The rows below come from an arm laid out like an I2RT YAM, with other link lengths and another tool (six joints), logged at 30 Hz.
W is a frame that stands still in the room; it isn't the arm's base.
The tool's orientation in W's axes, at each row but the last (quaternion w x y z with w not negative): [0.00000, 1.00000, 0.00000, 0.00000]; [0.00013, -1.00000, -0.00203, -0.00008]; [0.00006, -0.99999, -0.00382, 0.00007]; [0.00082, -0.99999, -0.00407, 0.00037]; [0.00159, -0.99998, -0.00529, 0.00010]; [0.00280, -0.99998, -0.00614, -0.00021]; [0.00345, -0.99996, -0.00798, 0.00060]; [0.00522, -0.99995, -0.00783, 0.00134]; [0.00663, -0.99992, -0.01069, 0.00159]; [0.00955, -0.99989, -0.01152, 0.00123]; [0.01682, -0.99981, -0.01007, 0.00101]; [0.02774, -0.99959, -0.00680, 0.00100]
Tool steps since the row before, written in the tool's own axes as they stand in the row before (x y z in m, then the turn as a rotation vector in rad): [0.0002, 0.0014, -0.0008, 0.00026, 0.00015, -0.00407]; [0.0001, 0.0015, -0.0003, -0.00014, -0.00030, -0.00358]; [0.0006, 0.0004, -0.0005, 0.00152, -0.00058, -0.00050]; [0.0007, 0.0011, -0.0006, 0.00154, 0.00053, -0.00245]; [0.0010, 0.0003, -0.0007, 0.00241, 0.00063, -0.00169]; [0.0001, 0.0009, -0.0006, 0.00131, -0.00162, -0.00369]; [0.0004, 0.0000, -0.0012, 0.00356, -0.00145, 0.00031]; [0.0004, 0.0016, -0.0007, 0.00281, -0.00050, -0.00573]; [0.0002, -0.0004, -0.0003, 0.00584, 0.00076, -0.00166]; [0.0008, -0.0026, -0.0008, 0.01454, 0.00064, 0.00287]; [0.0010, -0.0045, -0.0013, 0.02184, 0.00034, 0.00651]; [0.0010, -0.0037, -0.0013, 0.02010, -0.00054, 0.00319]
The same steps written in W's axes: [0.0002, -0.0014, 0.0008, 0.00026, -0.00015, 0.00407]; [0.0001, -0.0015, 0.0003, -0.00014, 0.00030, 0.00358]; [0.0006, -0.0004, 0.0005, 0.00152, 0.00059, 0.00050]; [0.0007, -0.0011, 0.0006, 0.00155, -0.00052, 0.00245]; [0.0010, -0.0003, 0.0007, 0.00242, -0.00061, 0.00169]; [0.0001, -0.0009, 0.0006, 0.00129, 0.00162, 0.00370]; [0.0004, 0.0000, 0.0012, 0.00354, 0.00151, -0.00030]; [0.0004, -0.0016, 0.0007, 0.00282, 0.00048, 0.00573]; [0.0002, 0.0004, 0.0003, 0.00586, -0.00066, 0.00163]; [0.0007, 0.0026, 0.0008, 0.01454, -0.00025, -0.00291]; [0.0009, 0.0045, 0.0014, 0.02183, 0.00032, -0.00655]; [0.0010, 0.0036, 0.0015, 0.02008, 0.00099, -0.00319]
